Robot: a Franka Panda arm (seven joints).
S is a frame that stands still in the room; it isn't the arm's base.
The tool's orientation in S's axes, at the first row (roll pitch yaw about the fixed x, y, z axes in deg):
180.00, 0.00, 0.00
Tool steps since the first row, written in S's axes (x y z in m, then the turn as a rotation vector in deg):
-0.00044, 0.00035, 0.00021, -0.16, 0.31, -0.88
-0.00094, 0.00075, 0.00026, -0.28, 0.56, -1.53
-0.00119, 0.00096, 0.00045, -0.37, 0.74, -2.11
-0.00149, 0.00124, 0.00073, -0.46, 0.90, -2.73
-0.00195, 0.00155, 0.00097, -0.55, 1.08, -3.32
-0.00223, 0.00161, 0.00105, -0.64, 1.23, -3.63
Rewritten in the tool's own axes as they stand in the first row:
-0.00044, -0.00035, -0.00021, -0.16, -0.31, 0.88
-0.00094, -0.00075, -0.00026, -0.28, -0.56, 1.53
-0.00119, -0.00096, -0.00045, -0.37, -0.74, 2.11
-0.00149, -0.00124, -0.00073, -0.46, -0.90, 2.73
-0.00195, -0.00155, -0.00097, -0.55, -1.08, 3.32
-0.00223, -0.00161, -0.00105, -0.64, -1.23, 3.63

